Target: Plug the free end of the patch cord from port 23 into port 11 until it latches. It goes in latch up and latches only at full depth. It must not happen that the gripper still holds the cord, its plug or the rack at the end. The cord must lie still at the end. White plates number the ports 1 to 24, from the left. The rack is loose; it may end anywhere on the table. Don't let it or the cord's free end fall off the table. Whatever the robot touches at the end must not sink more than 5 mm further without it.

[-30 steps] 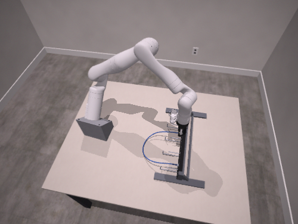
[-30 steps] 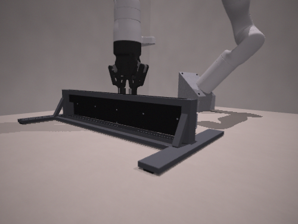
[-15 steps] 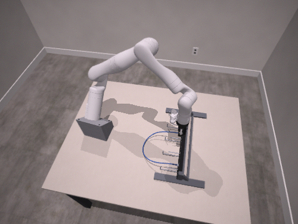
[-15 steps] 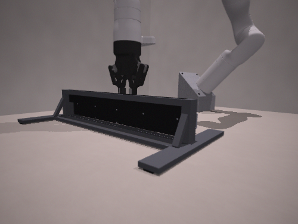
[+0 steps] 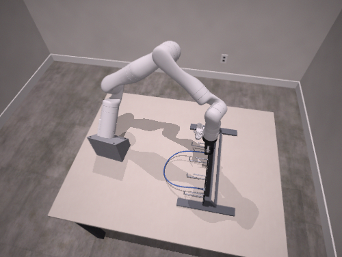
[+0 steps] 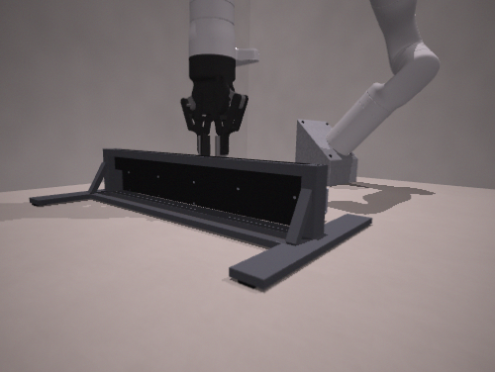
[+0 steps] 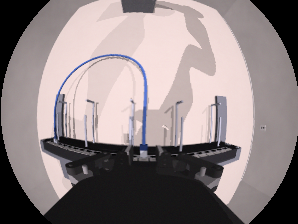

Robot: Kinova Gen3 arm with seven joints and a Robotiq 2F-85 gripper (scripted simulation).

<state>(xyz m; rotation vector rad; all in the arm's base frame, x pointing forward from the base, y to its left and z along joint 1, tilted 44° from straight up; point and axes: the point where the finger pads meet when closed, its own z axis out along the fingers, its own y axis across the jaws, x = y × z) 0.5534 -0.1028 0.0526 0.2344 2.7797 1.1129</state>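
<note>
Now: hand 3 cm above the plug and 1 cm short of it.
</note>
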